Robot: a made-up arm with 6 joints. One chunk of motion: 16 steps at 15 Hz.
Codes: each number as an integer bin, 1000 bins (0 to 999) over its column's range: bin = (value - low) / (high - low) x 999, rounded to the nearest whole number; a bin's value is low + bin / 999 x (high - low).
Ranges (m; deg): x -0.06..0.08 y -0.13..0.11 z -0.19..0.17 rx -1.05..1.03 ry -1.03..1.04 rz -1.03..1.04
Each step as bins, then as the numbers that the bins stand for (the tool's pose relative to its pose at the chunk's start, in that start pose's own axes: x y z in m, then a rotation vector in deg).
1 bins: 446 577 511 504 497 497
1 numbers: 0.0025 0.0086 -0.0059 0.00 0.00 0.00
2 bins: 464 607 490 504 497 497
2 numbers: 0.0050 0.0158 -0.0134 0.00 0.00 0.00
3 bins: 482 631 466 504 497 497
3 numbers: 0.0075 0.0216 -0.0221 0.00 0.00 0.00
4 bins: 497 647 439 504 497 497
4 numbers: 0.0096 0.0254 -0.0318 0.00 0.00 0.00
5 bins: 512 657 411 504 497 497
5 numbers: 0.0118 0.0278 -0.0419 0.00 0.00 0.00
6 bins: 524 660 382 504 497 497
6 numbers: 0.0134 0.0286 -0.0523 0.00 0.00 0.00
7 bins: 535 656 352 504 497 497
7 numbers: 0.0150 0.0276 -0.0632 0.00 0.00 0.00
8 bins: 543 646 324 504 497 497
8 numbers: 0.0161 0.0252 -0.0732 0.00 0.00 0.00
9 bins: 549 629 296 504 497 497
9 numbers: 0.0169 0.0211 -0.0833 0.00 0.00 0.00
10 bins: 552 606 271 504 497 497
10 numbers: 0.0174 0.0156 -0.0923 0.00 0.00 0.00
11 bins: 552 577 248 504 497 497
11 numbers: 0.0174 0.0086 -0.1006 0.00 0.00 0.00
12 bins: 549 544 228 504 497 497
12 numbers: 0.0169 0.0007 -0.1078 0.00 0.00 0.00
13 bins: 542 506 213 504 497 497
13 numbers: 0.0160 -0.0084 -0.1132 0.00 0.00 0.00
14 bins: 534 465 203 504 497 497
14 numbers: 0.0148 -0.0183 -0.1168 0.00 0.00 0.00
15 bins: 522 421 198 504 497 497
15 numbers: 0.0132 -0.0289 -0.1186 0.00 0.00 0.00
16 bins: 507 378 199 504 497 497
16 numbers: 0.0111 -0.0392 -0.1183 0.00 0.00 0.00
